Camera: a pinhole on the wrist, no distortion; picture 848 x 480 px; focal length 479.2 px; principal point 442.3 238.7 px. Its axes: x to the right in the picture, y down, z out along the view. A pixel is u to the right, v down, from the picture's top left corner.
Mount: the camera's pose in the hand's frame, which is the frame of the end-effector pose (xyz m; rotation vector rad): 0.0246 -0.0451 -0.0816 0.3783 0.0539 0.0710
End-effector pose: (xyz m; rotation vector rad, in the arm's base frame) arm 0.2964 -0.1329 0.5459 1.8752 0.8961 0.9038
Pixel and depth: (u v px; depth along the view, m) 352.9 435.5 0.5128
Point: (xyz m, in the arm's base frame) 0.6643 -0.3362 0.3125
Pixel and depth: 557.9 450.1 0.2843
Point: 0.5313 -0.1195 0.4600
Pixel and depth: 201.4 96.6 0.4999
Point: 0.4035 -0.2667 0.0291
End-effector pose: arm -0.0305 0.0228 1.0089 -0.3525 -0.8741 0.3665
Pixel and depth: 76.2 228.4 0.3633
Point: -0.3385 -0.2231 1.1037
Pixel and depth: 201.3 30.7 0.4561
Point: -0.2767 -0.3738 1.2472
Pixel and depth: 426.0 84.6 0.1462
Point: -0.0172 -0.0831 1.1154
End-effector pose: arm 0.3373 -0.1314 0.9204 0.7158 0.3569 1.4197
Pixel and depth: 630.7 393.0 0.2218
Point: 0.4879 -0.0474 1.0186
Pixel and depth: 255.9 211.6 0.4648
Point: 0.7312 -0.3313 0.9930
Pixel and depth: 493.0 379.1 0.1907
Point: 0.4644 -0.1058 0.9768
